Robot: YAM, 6 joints.
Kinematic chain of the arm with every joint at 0, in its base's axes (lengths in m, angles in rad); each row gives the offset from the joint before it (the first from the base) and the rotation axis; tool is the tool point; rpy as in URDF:
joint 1: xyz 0 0 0.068 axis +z
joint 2: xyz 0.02 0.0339 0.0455 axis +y
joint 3: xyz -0.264 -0.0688 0 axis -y
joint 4: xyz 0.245 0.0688 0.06 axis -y
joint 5: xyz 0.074 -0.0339 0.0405 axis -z
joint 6: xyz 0.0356 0 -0.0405 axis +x
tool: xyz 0 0 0 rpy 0 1.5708 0
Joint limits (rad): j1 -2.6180..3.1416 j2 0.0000..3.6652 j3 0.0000..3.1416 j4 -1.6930..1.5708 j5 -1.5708..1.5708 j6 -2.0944..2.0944
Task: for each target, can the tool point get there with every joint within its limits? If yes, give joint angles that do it. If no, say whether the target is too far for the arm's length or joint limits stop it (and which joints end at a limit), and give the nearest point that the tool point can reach.
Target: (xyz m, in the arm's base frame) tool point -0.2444 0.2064 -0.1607
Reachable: yes | joints 2.5478 2.9168 1.2054 0.3287 1.2995 1.0148
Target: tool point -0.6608 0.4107 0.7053
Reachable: no: too far | nearest point -0.4360 0.2710 0.4986 | short by 0.336 m
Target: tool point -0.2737 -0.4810 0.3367
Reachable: yes | joints 1.0980 0.3436 2.8054 0.4060 -0.7637 -0.9926
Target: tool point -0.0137 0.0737 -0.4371
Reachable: no: joint limits stop it (at a limit: joint 2) | nearest point -0.0201 0.1081 -0.3527 | short by 0.091 m
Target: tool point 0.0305 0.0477 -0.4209
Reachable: no: joint limits stop it (at a limit: joint 2) | nearest point 0.0500 0.0782 -0.3451 | short by 0.084 m
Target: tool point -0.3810 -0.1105 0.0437
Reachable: no: joint limits stop it (at a limit: joint 1) | nearest point -0.3514 -0.1618 0.0437 | short by 0.059 m
